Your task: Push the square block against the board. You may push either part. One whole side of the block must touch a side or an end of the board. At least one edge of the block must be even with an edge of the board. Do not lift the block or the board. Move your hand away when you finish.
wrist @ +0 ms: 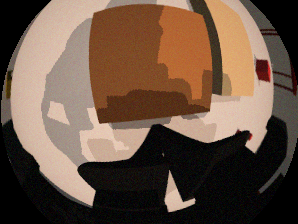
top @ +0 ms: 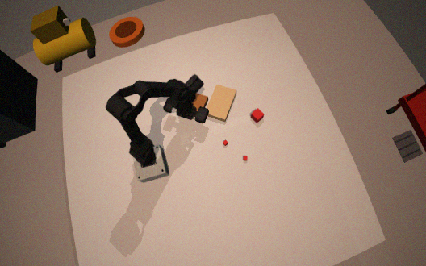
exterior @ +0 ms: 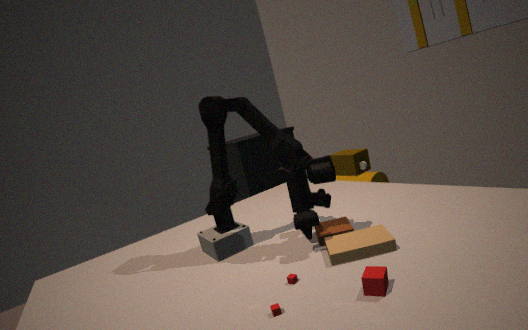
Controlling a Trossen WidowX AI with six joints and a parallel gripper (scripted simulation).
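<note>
Right now my gripper tip is 40 mm short of the square block, 60 mm to the right of it and 10 mm below it. The rest, counted from my gripper tip: tan board (160 mm ahead, 30 mm to the left, 10 mm above); red cube (290 mm ahead, 80 mm to the right, 10 mm above).
</note>
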